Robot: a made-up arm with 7 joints. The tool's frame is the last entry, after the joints.
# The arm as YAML. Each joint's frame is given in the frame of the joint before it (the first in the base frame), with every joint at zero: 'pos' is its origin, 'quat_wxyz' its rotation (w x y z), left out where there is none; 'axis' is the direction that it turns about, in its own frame. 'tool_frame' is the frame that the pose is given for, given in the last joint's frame.
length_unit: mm
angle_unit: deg
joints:
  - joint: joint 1
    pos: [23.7, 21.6, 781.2]
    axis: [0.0, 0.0, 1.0]
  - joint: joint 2
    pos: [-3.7, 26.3, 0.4]
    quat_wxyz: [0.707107, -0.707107, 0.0, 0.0]
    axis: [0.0, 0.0, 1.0]
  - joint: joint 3
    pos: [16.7, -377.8, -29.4]
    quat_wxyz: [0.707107, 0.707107, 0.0, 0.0]
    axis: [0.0, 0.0, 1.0]
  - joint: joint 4
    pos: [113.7, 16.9, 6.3]
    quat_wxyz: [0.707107, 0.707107, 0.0, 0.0]
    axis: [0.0, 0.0, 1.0]
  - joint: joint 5
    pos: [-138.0, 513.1, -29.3]
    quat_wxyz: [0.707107, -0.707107, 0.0, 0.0]
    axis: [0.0, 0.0, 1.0]
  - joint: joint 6
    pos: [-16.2, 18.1, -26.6]
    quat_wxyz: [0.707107, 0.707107, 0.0, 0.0]
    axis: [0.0, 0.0, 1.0]
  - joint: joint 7
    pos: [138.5, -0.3, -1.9]
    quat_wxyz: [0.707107, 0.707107, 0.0, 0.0]
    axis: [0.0, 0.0, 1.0]
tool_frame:
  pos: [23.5, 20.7, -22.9]
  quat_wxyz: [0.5, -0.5, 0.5, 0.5]
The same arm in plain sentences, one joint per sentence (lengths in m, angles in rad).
The arm has seven revolute joints in a row. What follows holds with every joint at zero, and every direction is one of the base frame's. Joint 1 is mounted 0.0237 m along +x and 0.0216 m along +y and 0.7812 m along +z from the base frame's origin and rotates about +z. Joint 2 is mounted 0.0037 m along -x and 0.0263 m along +y and 0.0004 m along +z from joint 1 and rotates about +y. Joint 3 is mounted 0.0167 m along +x and 0.0294 m along -y and 0.3778 m along +z from joint 2 and rotates about +z. Joint 4 is mounted 0.1137 m along +x and 0.0169 m along +y and 0.0063 m along +z from joint 3 and rotates about -y. Joint 5 is mounted 0.1380 m along -x and 0.0293 m along +y and 0.5131 m along +z from joint 4 and rotates about +z. Joint 6 is mounted 0.0162 m along -x and 0.0181 m along +y and 0.0266 m along -z from joint 5 and rotates about -y. Joint 7 is mounted 0.1385 m along +x and 0.0019 m along +y and 0.0003 m along -z from joint 6 and rotates about -z. The tool frame, which is the frame that the pose is given for, is mounted 0.0235 m along +x and 0.0207 m along -y and 0.0229 m along +z from joint 7; its axes are the base frame's turned by roll 1.5708, pitch -1.5708 and yaw 0.0000 rad (as in URDF: about the fixed x, then y, then z).
